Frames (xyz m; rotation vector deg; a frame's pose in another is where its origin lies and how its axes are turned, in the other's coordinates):
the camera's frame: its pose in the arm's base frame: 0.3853 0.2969 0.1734 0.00 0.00 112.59
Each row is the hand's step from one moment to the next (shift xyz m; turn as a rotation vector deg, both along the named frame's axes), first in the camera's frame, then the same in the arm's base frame.
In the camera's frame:
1: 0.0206 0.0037 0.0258 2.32 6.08 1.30
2: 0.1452 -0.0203 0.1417 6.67 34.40 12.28
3: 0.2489 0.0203 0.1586 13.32 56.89 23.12
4: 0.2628 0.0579 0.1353 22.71 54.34 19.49
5: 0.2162 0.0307 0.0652 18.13 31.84 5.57
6: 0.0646 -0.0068 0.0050 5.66 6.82 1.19
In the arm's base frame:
1: -0.0113 0.0176 0.0258 -6.50 -0.19 1.30
2: -0.0370 0.1419 0.1417 -34.32 -7.06 12.28
3: -0.1144 0.2220 0.1586 -57.64 -9.56 23.12
4: -0.1544 0.2204 0.1353 -58.89 0.09 19.49
5: -0.1114 0.1878 0.0652 -36.36 4.51 5.57
6: -0.0185 0.0623 0.0050 -8.47 2.61 1.19

